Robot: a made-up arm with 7 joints. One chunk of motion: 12 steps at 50 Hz.
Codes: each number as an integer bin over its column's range. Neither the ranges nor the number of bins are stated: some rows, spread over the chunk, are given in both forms.
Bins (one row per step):
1: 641 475 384 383 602 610 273
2: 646 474 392 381 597 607 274
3: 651 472 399 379 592 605 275
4: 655 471 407 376 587 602 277
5: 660 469 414 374 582 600 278
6: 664 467 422 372 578 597 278
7: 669 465 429 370 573 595 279
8: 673 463 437 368 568 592 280
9: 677 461 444 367 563 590 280
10: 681 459 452 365 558 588 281
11: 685 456 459 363 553 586 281
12: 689 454 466 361 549 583 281
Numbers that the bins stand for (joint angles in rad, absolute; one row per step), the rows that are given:
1: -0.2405 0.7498 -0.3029 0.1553 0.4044 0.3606 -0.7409
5: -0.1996 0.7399 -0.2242 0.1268 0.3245 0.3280 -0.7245
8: -0.1716 0.7301 -0.1639 0.1077 0.2686 0.3019 -0.7179
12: -0.1372 0.7153 -0.0879 0.0855 0.1927 0.2725 -0.7146
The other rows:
2: -0.2297 0.7481 -0.2819 0.1490 0.3844 0.3508 -0.7376
3: -0.2189 0.7449 -0.2636 0.1426 0.3644 0.3443 -0.7343
4: -0.2103 0.7432 -0.2426 0.1331 0.3445 0.3345 -0.7278
6: -0.1910 0.7366 -0.2033 0.1204 0.3085 0.3182 -0.7245
7: -0.1802 0.7334 -0.1849 0.1141 0.2886 0.3116 -0.7212
9: -0.1630 0.7268 -0.1456 0.1046 0.2486 0.2953 -0.7179
10: -0.1544 0.7235 -0.1246 0.0982 0.2286 0.2888 -0.7146
11: -0.1458 0.7186 -0.1062 0.0919 0.2087 0.2823 -0.7146

